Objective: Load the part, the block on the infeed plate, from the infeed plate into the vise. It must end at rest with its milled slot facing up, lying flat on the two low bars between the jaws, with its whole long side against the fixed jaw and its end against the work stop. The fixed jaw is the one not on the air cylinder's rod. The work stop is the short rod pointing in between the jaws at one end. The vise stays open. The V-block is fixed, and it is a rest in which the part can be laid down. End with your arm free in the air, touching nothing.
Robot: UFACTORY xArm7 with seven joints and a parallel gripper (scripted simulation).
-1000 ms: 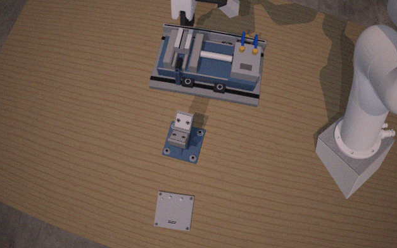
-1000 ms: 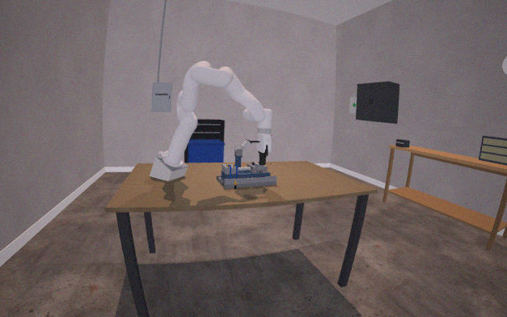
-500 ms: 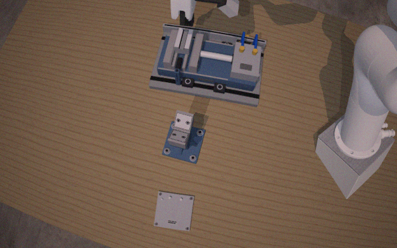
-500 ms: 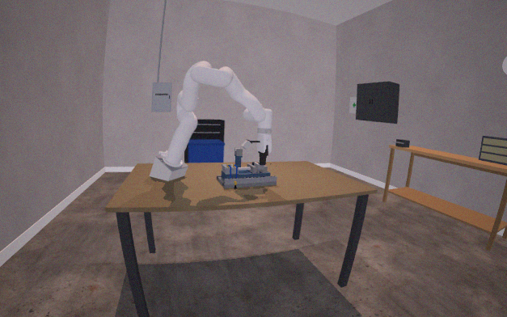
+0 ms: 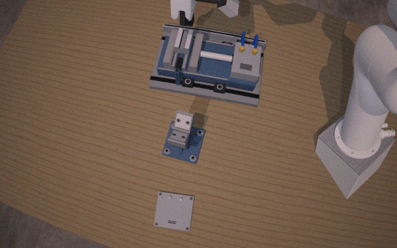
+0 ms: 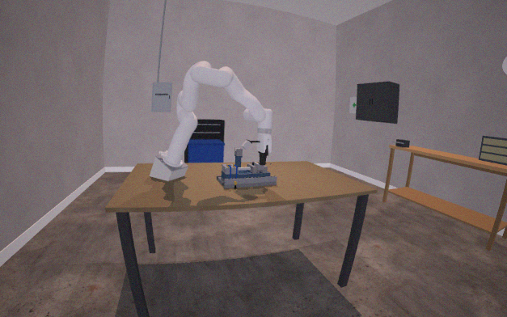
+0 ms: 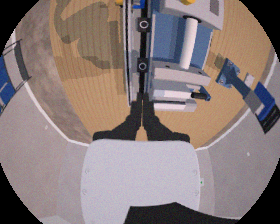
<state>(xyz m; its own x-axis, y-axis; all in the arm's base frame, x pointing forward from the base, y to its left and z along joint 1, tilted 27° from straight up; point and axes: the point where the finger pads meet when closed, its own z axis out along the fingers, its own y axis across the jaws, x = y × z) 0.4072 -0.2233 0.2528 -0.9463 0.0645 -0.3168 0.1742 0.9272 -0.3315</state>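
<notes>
The part lies 5 cm to the left of my hand, 3 cm below it and 1 cm ahead of it. Also, from my hand: fixed jaw: 6 cm to the left, 5 cm below, 4 cm ahead; then work stop: 11 cm to the left, 4 cm below, 2 cm ahead; then moving jaw: 7 cm to the left, 5 cm below, 2 cm behind.
</notes>
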